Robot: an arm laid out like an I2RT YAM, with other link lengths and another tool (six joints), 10 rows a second.
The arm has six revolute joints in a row. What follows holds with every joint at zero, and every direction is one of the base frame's. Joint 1 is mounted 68.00 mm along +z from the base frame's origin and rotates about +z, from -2.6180 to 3.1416 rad. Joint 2 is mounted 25.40 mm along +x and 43.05 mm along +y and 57.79 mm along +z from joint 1 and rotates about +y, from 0.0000 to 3.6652 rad. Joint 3 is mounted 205.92 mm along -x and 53.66 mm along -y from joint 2 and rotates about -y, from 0.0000 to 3.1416 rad. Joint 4 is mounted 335.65 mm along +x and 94.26 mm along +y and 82.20 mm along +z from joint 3 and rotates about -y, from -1.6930 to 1.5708 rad. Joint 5 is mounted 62.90 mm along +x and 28.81 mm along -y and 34.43 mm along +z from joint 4 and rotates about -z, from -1.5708 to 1.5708 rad. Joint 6 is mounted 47.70 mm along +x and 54.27 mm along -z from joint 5 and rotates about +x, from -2.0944 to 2.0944 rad. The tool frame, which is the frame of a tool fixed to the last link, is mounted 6.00 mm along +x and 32.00 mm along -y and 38.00 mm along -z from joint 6; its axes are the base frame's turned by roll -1.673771, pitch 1.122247 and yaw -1.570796 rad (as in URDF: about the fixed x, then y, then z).
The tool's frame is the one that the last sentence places.
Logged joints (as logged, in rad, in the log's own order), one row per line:
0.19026, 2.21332, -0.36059, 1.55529, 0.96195, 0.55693
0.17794, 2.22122, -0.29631, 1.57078, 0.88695, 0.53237
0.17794, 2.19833, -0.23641, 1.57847, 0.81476, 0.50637
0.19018, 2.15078, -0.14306, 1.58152, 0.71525, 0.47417
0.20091, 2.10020, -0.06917, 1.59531, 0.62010, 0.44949
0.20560, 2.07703, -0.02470, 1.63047, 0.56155, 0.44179
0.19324, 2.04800, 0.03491, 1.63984, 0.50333, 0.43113
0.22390, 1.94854, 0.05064, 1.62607, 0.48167, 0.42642
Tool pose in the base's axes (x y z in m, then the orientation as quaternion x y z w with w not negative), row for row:
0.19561, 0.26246, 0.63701, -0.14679, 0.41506, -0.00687, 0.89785
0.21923, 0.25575, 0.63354, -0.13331, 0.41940, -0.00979, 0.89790
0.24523, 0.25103, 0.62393, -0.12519, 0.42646, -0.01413, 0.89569
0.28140, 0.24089, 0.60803, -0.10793, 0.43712, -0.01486, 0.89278
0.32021, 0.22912, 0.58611, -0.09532, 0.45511, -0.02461, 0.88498
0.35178, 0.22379, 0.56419, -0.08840, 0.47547, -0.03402, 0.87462
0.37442, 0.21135, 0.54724, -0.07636, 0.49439, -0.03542, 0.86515
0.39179, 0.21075, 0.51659, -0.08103, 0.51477, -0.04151, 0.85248
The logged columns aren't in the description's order. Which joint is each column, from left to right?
Columns, left to right: joint 4, joint 3, joint 6, joint 2, joint 1, joint 5.
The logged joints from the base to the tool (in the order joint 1, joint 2, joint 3, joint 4, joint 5, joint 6), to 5 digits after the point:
0.96195, 1.55529, 2.21332, 0.19026, 0.55693, -0.36059
0.88695, 1.57078, 2.22122, 0.17794, 0.53237, -0.29631
0.81476, 1.57847, 2.19833, 0.17794, 0.50637, -0.23641
0.71525, 1.58152, 2.15078, 0.19018, 0.47417, -0.14306
0.62010, 1.59531, 2.10020, 0.20091, 0.44949, -0.06917
0.56155, 1.63047, 2.07703, 0.20560, 0.44179, -0.02470
0.50333, 1.63984, 2.04800, 0.19324, 0.43113, 0.03491
0.48167, 1.62607, 1.94854, 0.22390, 0.42642, 0.05064

